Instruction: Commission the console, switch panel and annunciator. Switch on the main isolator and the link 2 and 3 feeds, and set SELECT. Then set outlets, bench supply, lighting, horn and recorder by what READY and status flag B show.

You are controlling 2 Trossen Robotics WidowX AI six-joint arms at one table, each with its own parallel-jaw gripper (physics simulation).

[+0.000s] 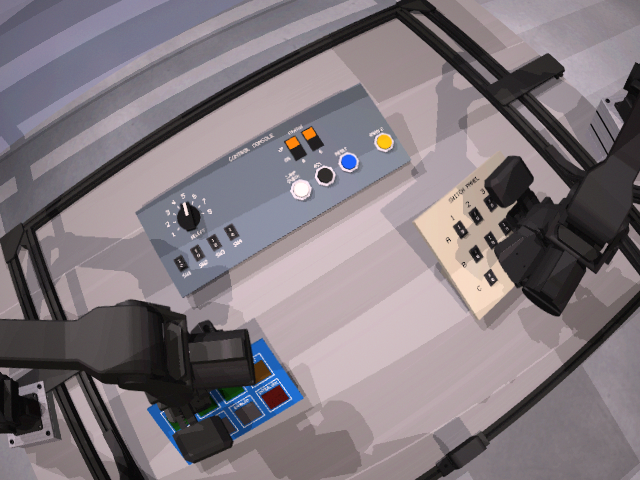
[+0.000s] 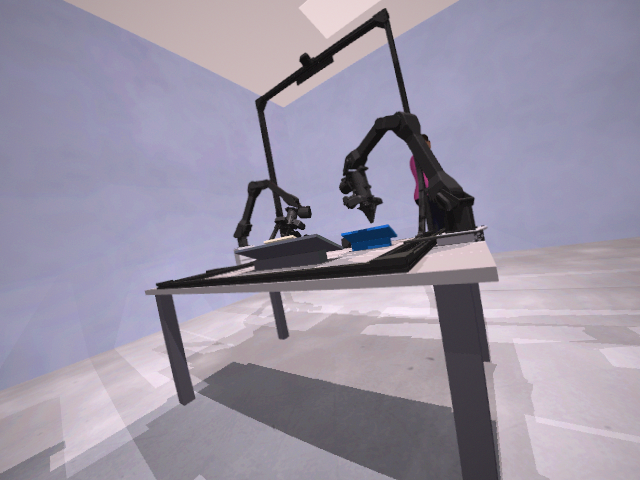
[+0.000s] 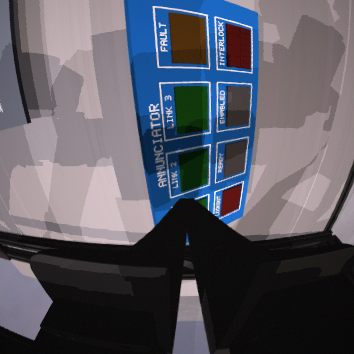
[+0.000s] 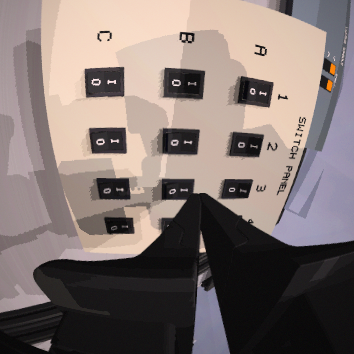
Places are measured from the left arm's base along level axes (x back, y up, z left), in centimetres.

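Pixels of known places: left gripper, fingertip midpoint: (image 1: 190,399) (image 2: 372,223) (image 3: 185,204); right gripper, fingertip midpoint: (image 1: 505,221) (image 4: 197,199); left arm's base at its link origin: (image 1: 25,414) (image 2: 461,230); right arm's base at its link origin: (image 2: 243,247).
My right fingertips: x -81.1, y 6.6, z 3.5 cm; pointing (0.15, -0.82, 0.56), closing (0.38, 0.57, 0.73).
Note:
For each thing: its top centre in the pictures, then the offset to it from my right fingertips. "spot": a spot on its surface instead.
- grey control console at a spot on its surface: (image 1: 268,170) spot: dx +29.1, dy -2.0, dz +21.0 cm
- blue annunciator at its top centre: (image 3: 194,148) (image 1: 214,395) (image 2: 366,228) dx +45.5, dy -1.1, dz -9.4 cm
- green LINK 3 at a spot on its surface: (image 3: 191,110) spot: dx +43.5, dy -2.6, dz -8.8 cm
- LINK 2 at a spot on its surface: (image 3: 194,168) spot: dx +47.5, dy -2.7, dz -10.0 cm
- READY at a spot on its surface: (image 3: 233,157) spot: dx +46.6, dy -4.5, dz -13.4 cm
- B3 at its top centre: (image 4: 180,192) dx -0.3, dy -1.4, dz -0.1 cm
- FAULT at a spot on its surface: (image 3: 188,39) spot: dx +39.2, dy -2.6, dz -7.7 cm
- INTERLOCK at a spot on its surface: (image 3: 239,46) spot: dx +38.2, dy -4.6, dz -11.3 cm
- LOCKOUT at a spot on its surface: (image 3: 232,200) spot: dx +50.9, dy -4.7, dz -15.0 cm
The grey control console (image 1: 268,170) (image 2: 289,246) has its SELECT knob (image 1: 188,217) pointing near 5. Its two status flags (image 1: 295,147) (image 1: 312,138) show orange upper halves; their small letters are blurred. Rockers SW1 to SW4 are too small to read. The blue annunciator (image 1: 295,392) (image 2: 369,235) (image 3: 145,75) shows green LINK 3 (image 3: 191,110) and LINK 2 (image 3: 194,168); READY (image 3: 233,157) and ENABLED are grey. My left gripper (image 3: 185,204) (image 2: 371,221) is shut above it. My right gripper (image 4: 197,199) is shut over the cream switch panel (image 4: 145,47) (image 1: 436,229), near B3 (image 4: 178,189), partly hiding row 4.
White, black, blue and yellow push buttons (image 1: 300,189) (image 1: 324,176) (image 1: 348,162) (image 1: 384,142) stand along the console. FAULT (image 3: 188,39) is amber-brown; INTERLOCK (image 3: 239,46) and LOCKOUT (image 3: 232,200) are red. A black frame (image 1: 217,111) runs around the table. A person (image 2: 417,173) stands behind the left arm.

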